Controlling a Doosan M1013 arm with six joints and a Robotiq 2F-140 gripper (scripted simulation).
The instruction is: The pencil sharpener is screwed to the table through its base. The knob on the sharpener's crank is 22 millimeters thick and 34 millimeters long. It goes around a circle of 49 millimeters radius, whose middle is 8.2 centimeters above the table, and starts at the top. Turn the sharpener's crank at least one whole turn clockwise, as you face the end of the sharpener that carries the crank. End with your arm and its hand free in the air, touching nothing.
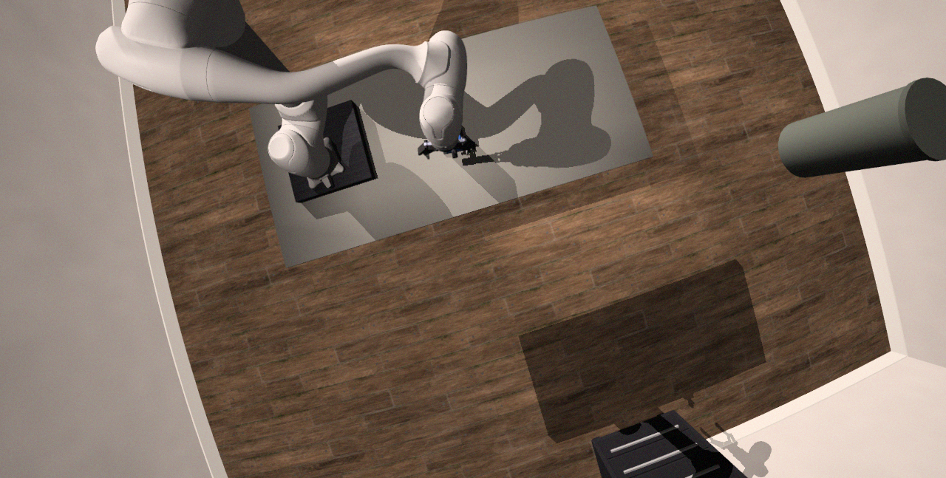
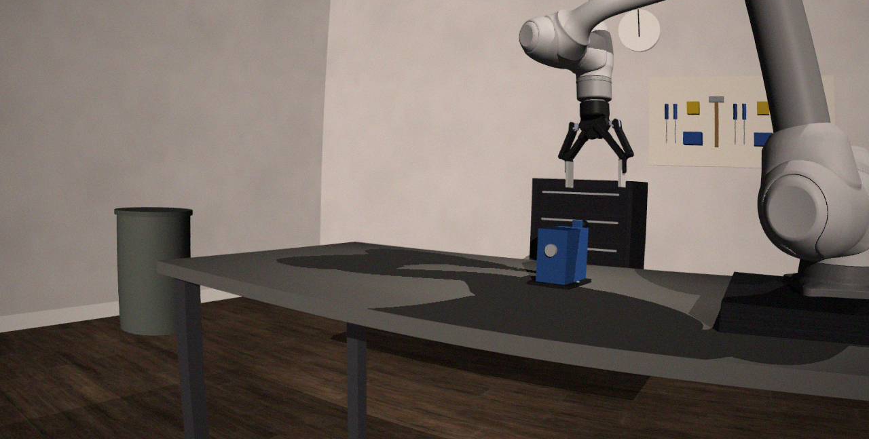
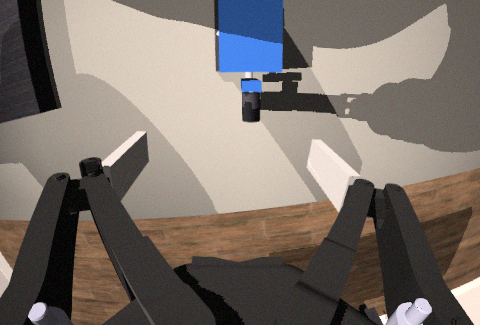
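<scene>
The crank is 11 cm below my hand, 3 cm ahead of it and 2 cm to the left of it.
</scene>
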